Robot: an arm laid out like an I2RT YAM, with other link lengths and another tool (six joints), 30 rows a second.
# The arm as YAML. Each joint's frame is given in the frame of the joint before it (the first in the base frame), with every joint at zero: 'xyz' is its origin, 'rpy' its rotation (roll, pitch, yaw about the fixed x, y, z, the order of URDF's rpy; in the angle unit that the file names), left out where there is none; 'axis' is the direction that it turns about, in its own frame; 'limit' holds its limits. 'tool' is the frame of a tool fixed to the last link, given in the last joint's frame.
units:
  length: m
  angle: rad
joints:
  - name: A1
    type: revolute
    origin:
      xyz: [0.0, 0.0, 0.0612]
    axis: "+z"
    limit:
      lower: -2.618
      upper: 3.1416
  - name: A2
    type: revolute
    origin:
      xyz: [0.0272, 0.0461, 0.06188]
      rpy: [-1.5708, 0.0, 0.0]
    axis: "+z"
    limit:
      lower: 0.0
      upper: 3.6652
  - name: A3
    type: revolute
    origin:
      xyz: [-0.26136, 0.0, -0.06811]
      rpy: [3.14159, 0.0, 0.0]
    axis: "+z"
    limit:
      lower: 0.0
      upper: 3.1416
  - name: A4
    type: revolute
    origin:
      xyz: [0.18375, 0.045, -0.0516]
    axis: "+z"
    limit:
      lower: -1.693
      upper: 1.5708
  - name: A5
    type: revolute
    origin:
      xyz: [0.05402, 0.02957, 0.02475]
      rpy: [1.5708, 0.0, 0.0]
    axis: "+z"
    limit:
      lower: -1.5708
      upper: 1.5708
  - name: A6
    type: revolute
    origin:
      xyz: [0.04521, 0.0, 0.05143]
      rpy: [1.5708, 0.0, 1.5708]
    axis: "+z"
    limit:
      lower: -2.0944
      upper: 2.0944
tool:
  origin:
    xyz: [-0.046, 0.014, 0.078]
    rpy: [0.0, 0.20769, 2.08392]
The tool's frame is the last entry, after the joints.
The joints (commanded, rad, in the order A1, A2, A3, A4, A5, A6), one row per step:
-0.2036, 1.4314, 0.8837, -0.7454, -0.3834, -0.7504
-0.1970, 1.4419, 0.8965, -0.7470, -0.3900, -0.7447
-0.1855, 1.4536, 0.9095, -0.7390, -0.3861, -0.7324
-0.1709, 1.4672, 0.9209, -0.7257, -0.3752, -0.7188
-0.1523, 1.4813, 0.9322, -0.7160, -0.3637, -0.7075
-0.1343, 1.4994, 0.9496, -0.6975, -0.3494, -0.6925
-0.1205, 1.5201, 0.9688, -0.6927, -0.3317, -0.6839
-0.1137, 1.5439, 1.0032, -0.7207, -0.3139, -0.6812
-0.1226, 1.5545, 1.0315, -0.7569, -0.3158, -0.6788
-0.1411, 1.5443, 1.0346, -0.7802, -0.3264, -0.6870
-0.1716, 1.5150, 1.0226, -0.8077, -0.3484, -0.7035
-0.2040, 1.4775, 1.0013, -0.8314, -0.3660, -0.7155
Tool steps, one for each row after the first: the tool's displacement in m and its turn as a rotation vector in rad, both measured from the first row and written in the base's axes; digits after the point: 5 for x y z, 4 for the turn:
0.00280, 0.00141, 0.00133, 0.0079, -0.0001, 0.0033
0.00724, 0.00248, 0.00180, 0.0065, -0.0046, 0.0028
0.01218, 0.00339, 0.00121, -0.0013, -0.0093, 0.0022
0.01630, 0.00513, 0.00047, -0.0094, -0.0108, 0.0074
0.02358, 0.00633, -0.00004, -0.0204, -0.0219, 0.0076
0.02912, 0.00660, -0.00093, -0.0345, -0.0205, 0.0082
0.03278, 0.00563, 0.00032, -0.0483, -0.0004, 0.0075
0.03375, 0.00409, 0.00395, -0.0435, 0.0186, -0.0025
0.03061, 0.00181, 0.00694, -0.0346, 0.0251, -0.0104
0.02294, -0.00089, 0.01101, -0.0170, 0.0274, -0.0196
0.01376, -0.00342, 0.01428, -0.0024, 0.0283, -0.0363

